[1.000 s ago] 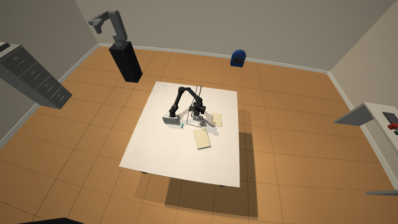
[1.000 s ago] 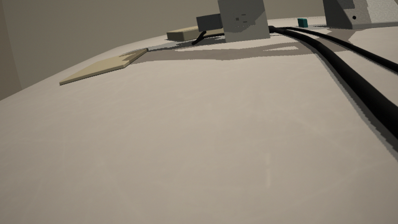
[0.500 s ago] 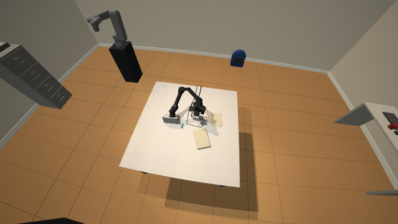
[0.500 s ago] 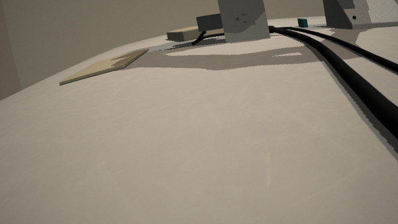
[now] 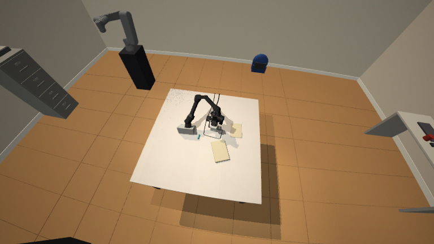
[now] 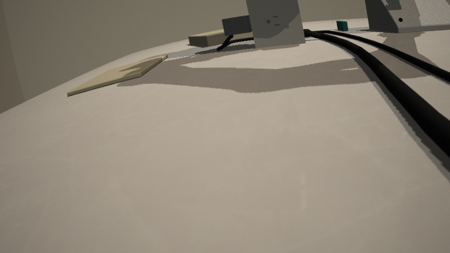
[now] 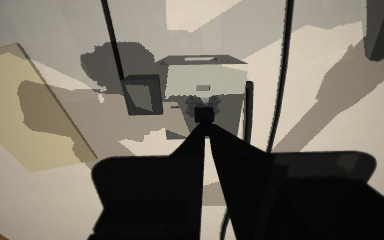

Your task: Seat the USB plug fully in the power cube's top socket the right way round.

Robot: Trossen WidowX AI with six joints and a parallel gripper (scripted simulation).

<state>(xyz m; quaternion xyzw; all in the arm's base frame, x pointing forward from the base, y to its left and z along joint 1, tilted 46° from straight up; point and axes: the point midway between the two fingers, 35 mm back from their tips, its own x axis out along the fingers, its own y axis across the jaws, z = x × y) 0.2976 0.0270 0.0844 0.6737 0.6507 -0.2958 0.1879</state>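
Now: the black USB plug 2 cm below my gripper tip. Round my gripper tip: small teal block 17 cm behind, 14 cm to the right, 10 cm below.
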